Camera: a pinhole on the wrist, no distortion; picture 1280 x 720 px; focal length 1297.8 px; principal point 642.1 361.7 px. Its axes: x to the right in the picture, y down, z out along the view. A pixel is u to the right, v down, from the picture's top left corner.
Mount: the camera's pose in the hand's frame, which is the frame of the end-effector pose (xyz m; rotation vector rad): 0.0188 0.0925 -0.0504 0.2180 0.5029 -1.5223
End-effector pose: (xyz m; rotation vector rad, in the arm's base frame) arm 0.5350 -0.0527 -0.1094 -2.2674 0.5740 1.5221
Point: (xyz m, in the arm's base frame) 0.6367 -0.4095 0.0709
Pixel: behind the camera
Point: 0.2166 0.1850 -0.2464
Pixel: 374.7 27.0
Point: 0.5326 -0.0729 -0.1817
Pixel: outside the picture
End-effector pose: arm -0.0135 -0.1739 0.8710 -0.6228 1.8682 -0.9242
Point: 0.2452 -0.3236 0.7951
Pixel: 494.0 182.0
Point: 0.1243 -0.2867 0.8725
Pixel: 912.3 148.9
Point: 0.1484 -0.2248 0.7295
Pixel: 82.6 226.9
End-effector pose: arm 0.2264 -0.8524 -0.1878 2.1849 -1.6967 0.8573
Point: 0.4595 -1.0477 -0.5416
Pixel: 532.2 39.8
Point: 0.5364 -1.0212 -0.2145
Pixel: 1235.9 637.3
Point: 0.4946 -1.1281 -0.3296
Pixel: 751.7 571.9
